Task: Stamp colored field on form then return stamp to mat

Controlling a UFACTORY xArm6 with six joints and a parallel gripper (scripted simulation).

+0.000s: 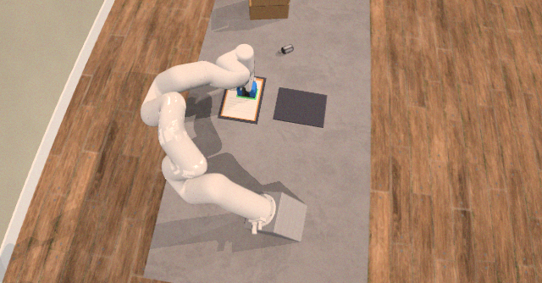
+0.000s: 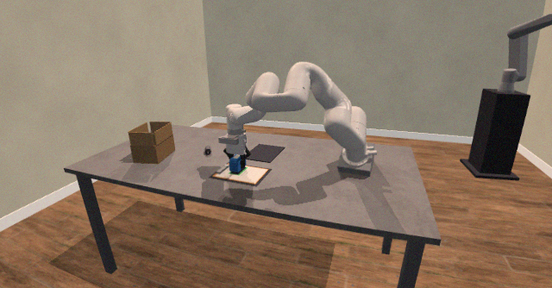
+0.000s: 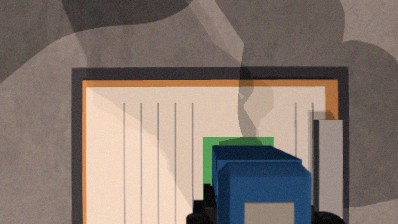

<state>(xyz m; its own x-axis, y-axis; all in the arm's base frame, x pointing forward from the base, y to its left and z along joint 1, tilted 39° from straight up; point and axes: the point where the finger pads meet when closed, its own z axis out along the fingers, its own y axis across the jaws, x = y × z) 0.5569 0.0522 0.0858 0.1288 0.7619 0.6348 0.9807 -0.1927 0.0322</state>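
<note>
My hand is right at the blue stamp. The rest, counted from my hand: dark mat: 60 mm behind, 250 mm to the right, 40 mm below; then cardboard box: 540 mm ahead, 80 mm to the right, 30 mm above; then clipboard: 10 mm behind, 10 mm to the left, 40 mm below.
</note>
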